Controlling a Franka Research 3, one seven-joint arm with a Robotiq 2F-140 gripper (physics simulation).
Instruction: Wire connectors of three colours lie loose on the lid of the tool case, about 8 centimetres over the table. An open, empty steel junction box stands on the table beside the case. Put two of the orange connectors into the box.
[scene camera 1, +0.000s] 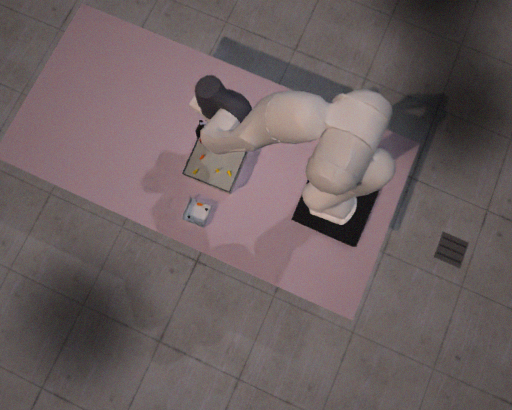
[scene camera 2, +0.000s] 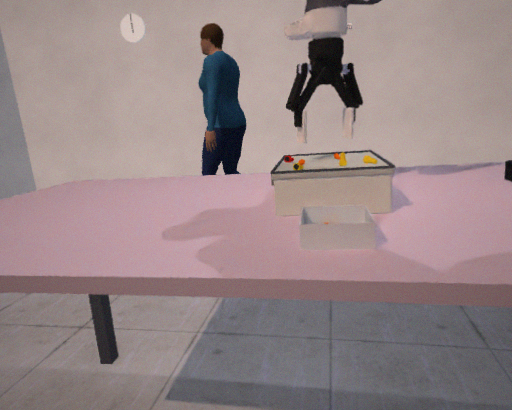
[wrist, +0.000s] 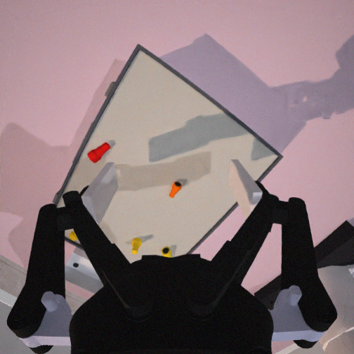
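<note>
My gripper (scene camera 2: 325, 136) (wrist: 172, 173) is open and empty, above the tool case lid (scene camera 1: 212, 160) (wrist: 145, 95). One orange connector (scene camera 2: 337, 156) (wrist: 175, 189) lies on the lid, seen between the spread fingers in the wrist view; the arm hides it in scene camera 1. Another orange connector (scene camera 1: 202, 157) (scene camera 2: 301, 162) lies nearer the lid's edge, hidden by a finger in the wrist view. The steel junction box (scene camera 1: 190, 213) (scene camera 2: 337, 237) (wrist: 82, 269) stands beside the case with an orange connector (scene camera 1: 200, 204) (scene camera 2: 326, 223) inside.
A red connector (scene camera 1: 201, 141) (scene camera 2: 288, 158) (wrist: 99, 152) lies near the lid's edge. Three yellow connectors lie on the lid: one (scene camera 1: 196, 171) (scene camera 2: 298, 166) (wrist: 73, 235) near the second orange, another (scene camera 1: 217, 170) (wrist: 136, 245), and a third (scene camera 1: 229, 173) (wrist: 166, 252). A person (scene camera 2: 220, 100) stands behind the table.
</note>
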